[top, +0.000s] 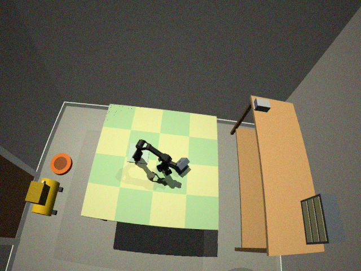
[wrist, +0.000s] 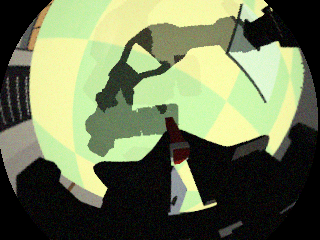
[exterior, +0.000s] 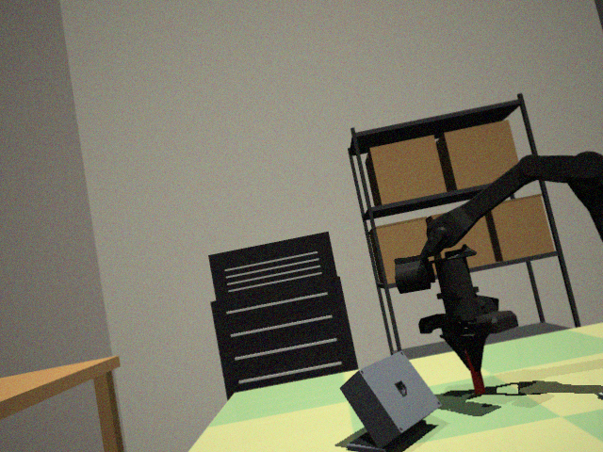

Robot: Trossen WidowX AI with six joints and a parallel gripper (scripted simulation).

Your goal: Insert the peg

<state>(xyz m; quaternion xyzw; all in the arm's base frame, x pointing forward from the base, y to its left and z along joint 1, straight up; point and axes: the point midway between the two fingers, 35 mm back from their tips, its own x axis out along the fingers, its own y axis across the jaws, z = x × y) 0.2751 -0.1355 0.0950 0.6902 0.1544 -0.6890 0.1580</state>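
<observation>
Now: gripper tip 170 mm short of the grey sloped panel and 50 mm to the right of it. The rest, counted from my gripper tip: red peg 20 mm above.
</observation>
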